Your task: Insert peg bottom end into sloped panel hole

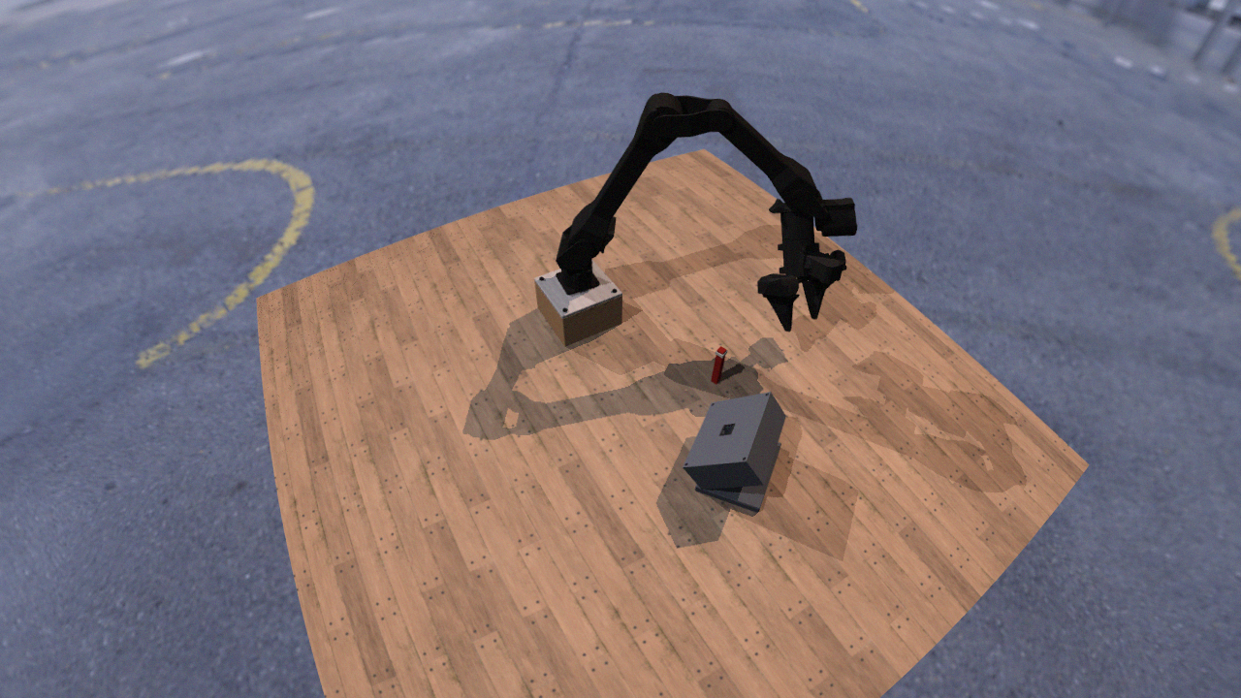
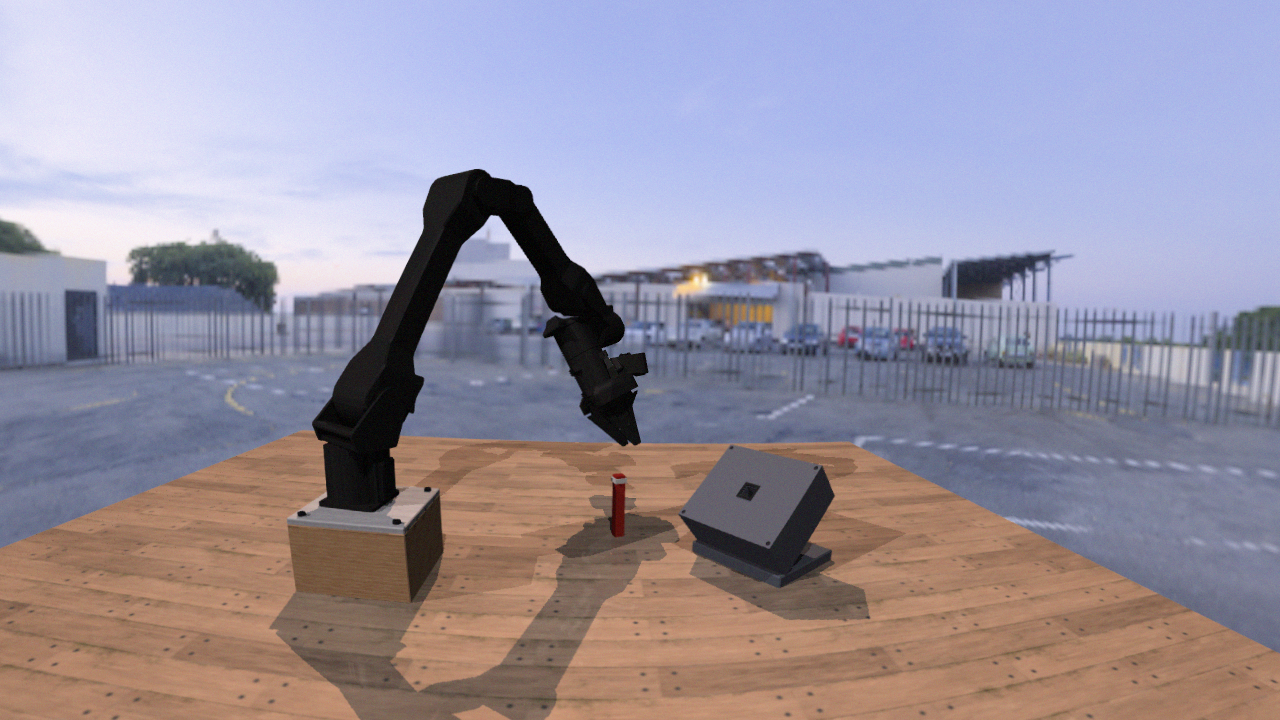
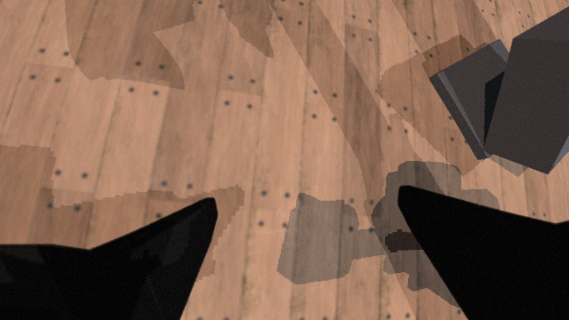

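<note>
Now: the red square peg 1 cm behind my gripper tip, 17 cm to the right of it and 2 cm below it. From my gripper tip the other things lie so: grey sloped panel: 14 cm ahead, 24 cm to the right, 1 cm below.
</note>
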